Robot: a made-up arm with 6 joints.
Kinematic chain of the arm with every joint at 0, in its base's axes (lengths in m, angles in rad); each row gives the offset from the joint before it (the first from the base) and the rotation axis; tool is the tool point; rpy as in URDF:
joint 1: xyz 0 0 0.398 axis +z
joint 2: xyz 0 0 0 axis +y
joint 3: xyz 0.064 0 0.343 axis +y
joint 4: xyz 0.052 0 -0.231 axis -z
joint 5: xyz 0 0 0 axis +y
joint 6: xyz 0.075 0 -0.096 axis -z
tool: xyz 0 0 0 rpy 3.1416 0 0
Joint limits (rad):
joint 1: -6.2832..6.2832
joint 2: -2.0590..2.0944
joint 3: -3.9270..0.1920
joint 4: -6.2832..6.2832
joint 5: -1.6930..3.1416
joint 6: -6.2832..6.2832
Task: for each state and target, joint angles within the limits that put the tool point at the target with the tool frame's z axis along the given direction. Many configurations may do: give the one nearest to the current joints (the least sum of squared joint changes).
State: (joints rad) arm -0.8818 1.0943 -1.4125 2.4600 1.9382 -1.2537
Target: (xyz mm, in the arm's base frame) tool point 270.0 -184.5 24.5 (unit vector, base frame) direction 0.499 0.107 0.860
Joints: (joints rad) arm -0.9463 1.9448 -1.7187 1.5855 2.6552 -1.2537
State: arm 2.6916 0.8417 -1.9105 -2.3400 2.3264 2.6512
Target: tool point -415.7 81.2 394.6 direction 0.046 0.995 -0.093
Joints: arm 3.1664 0.5626 -1.0246 -1.4658 1.5190 2.6512
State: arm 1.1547 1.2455 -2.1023 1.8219 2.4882 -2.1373
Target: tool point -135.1 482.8 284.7 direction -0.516 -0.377 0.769
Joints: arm 1.6135 1.3065 -1.7826 1.6409 2.5794 -2.1373
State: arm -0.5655 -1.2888 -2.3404 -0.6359 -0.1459 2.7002
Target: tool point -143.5 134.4 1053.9 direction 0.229 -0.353 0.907
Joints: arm -0.6000 -0.7094 -2.2330 -0.6780 0.2613 2.7002
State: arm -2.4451 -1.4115 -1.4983 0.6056 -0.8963 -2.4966
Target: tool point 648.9 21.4 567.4 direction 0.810 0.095 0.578
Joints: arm -3.1709 -1.6855 -2.1316 0.4167 -0.2978 -2.4966
